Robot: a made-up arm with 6 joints. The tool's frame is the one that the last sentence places. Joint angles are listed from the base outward.
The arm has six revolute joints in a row. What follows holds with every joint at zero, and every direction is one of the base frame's.
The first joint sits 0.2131 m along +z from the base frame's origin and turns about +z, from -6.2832 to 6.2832 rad.
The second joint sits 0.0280 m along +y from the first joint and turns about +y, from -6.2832 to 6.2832 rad.
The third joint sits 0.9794 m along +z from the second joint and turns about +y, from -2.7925 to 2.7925 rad.
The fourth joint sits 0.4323 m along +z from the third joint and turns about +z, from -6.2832 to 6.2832 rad.
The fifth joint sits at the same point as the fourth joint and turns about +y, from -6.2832 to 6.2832 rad.
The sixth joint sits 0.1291 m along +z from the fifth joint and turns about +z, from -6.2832 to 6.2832 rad.
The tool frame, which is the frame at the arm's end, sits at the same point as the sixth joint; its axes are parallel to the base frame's.
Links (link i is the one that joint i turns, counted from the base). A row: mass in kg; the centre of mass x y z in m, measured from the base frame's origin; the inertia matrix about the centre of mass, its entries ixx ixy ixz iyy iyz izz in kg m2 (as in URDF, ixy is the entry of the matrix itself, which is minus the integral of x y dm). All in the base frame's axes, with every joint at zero. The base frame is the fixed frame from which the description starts. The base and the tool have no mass.
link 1: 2.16; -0.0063 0.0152 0.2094; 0.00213 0 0 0.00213 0 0.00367
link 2: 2.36; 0.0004 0.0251 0.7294; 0.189 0 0 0.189 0 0.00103
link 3: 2.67; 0.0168 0.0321 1.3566; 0.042 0 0 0.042 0 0.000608
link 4: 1.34; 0.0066 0.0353 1.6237; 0.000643 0 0 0.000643 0 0.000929
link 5: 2.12; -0.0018 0.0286 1.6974; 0.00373 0 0 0.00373 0 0.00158
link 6: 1.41; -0.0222 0.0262 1.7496; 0.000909 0 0 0.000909 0 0.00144
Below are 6 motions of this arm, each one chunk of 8 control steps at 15 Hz.
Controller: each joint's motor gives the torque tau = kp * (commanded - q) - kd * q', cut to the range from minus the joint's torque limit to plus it. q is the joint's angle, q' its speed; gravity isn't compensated. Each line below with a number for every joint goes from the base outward.
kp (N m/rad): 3.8 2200 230 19 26 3.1
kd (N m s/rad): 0.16 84 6.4 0.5 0.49 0.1
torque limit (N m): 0.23 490 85 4.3 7.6 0.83
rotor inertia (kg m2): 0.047 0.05 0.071 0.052 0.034 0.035
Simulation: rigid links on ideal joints. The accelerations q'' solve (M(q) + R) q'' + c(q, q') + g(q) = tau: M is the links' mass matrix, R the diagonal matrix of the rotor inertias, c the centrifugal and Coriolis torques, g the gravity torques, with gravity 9.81 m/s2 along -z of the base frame. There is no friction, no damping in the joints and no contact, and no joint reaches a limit. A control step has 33 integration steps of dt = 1/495 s. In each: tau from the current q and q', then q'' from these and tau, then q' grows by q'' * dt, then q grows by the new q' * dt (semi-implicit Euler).
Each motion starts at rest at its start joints. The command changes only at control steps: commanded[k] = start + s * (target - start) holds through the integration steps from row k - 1 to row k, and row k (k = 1, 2, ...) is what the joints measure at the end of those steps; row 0 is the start. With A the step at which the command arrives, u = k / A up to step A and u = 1 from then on. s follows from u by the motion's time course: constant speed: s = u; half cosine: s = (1 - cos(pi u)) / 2; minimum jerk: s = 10 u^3 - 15 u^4 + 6 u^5; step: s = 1 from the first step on.
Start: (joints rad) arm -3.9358 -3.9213 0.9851 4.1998 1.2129 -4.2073
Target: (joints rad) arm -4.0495 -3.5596 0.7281 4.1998 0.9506 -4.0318
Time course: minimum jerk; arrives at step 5
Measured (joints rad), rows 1 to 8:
1: -3.9371 -3.8977 0.9317 4.1880 1.1842 -4.2079
2: -3.9416 -3.8268 0.8013 4.1282 1.1139 -4.2041
3: -3.9506 -3.7120 0.6466 4.0247 1.0009 -4.1867
4: -3.9621 -3.6013 0.6092 3.9609 0.8528 -4.1613
5: -3.9670 -3.5308 0.7219 4.0495 0.7355 -4.1446
6: -3.9621 -3.4926 0.8434 4.2716 0.6906 -4.1389
7: -3.9608 -3.4833 0.8853 4.4647 0.7467 -4.1223
8: -3.9758 -3.4987 0.8306 4.5579 0.8423 -4.0843

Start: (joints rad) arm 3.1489 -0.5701 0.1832 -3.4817 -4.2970 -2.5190
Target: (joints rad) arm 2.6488 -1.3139 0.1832 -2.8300 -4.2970 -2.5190
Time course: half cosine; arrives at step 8
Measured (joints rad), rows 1 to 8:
1: 3.1466 -0.5916 0.2122 -3.4734 -4.2295 -2.5261
2: 3.1399 -0.6510 0.2580 -3.4303 -4.1385 -2.5507
3: 3.1294 -0.7542 0.2908 -3.3257 -4.1373 -2.5891
4: 3.1176 -0.8976 0.2714 -3.1651 -4.2390 -2.6189
5: 3.1074 -1.0673 0.1883 -2.9964 -4.3979 -2.6128
6: 3.1016 -1.2390 0.0624 -2.8976 -4.5248 -2.5603
7: 3.1010 -1.3813 -0.0754 -2.9190 -4.5384 -2.4793
8: 3.1031 -1.4616 -0.2057 -3.0076 -4.4793 -2.4055

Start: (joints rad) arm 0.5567 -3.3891 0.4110 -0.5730 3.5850 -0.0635
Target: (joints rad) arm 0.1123 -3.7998 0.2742 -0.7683 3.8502 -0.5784
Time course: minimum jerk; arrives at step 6
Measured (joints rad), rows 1 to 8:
1: 0.5555 -3.3899 0.4067 -0.5761 3.6214 -0.0661
2: 0.5696 -3.4250 0.4553 -0.6100 3.6585 -0.0943
3: 0.6047 -3.5073 0.4871 -0.7032 3.6572 -0.1862
4: 0.6344 -3.6256 0.4290 -0.8166 3.7266 -0.3558
5: 0.6480 -3.7465 0.2858 -0.8543 3.9469 -0.5654
6: 0.6568 -3.8324 0.1377 -0.7465 4.1679 -0.7560
7: 0.6645 -3.8687 0.0770 -0.5608 4.2339 -0.8806
8: 0.6672 -3.8583 0.1203 -0.4473 4.0942 -0.9306

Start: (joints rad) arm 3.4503 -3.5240 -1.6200 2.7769 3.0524 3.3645
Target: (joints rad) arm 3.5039 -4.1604 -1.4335 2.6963 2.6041 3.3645
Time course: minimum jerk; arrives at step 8
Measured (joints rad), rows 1 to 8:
1: 3.4509 -3.5210 -1.5810 2.7772 3.0736 3.3615
2: 3.4536 -3.5390 -1.4916 2.7783 3.1287 3.3464
3: 3.4580 -3.6137 -1.3821 2.7786 3.1502 3.3123
4: 3.4622 -3.7489 -1.2906 2.7710 3.1135 3.2617
5: 3.4649 -3.9152 -1.2626 2.7450 3.0361 3.2106
6: 3.4636 -4.0681 -1.3120 2.7030 2.8380 3.1847
7: 3.4588 -4.1660 -1.4148 2.6694 2.5341 3.2086
8: 3.4563 -4.1915 -1.5045 2.6849 2.3422 3.2877

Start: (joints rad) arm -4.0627 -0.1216 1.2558 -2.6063 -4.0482 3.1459
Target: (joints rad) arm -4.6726 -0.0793 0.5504 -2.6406 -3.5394 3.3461
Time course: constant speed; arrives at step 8
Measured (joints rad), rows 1 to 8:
1: -4.0662 -0.1157 1.2403 -2.5776 -3.9285 3.1569
2: -4.0774 -0.1040 1.1874 -2.5273 -3.7285 3.1909
3: -4.0897 -0.0929 1.1006 -2.5194 -3.6379 3.2412
4: -4.1027 -0.0860 0.9949 -2.5603 -3.6576 3.2930
5: -4.1292 -0.0843 0.8815 -2.6031 -3.6590 3.3347
6: -4.1776 -0.0865 0.7717 -2.6216 -3.5878 3.3587
7: -4.2473 -0.0878 0.6705 -2.6227 -3.5002 3.3641
8: -4.3326 -0.0841 0.5764 -2.6240 -3.4501 3.3582

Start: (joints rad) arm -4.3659 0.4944 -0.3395 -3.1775 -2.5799 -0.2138
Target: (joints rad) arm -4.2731 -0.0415 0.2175 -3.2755 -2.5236 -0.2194
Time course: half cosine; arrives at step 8
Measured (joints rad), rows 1 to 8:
1: -4.3658 0.4898 -0.3067 -3.1800 -2.6148 -0.2131
2: -4.3663 0.4568 -0.1877 -3.1846 -2.6003 -0.2106
3: -4.3692 0.3913 -0.0405 -3.1901 -2.4799 -0.2079
4: -4.3771 0.2973 0.0905 -3.1991 -2.3958 -0.2072
5: -4.3964 0.1844 0.1741 -3.2162 -2.4308 -0.2091
6: -4.4484 0.0678 0.1945 -3.2450 -2.5284 -0.2136
7: -4.6181 -0.0321 0.1599 -3.2937 -2.6238 -0.2297
8: -4.7788 -0.0910 0.0943 -3.3793 -2.7041 -0.2719

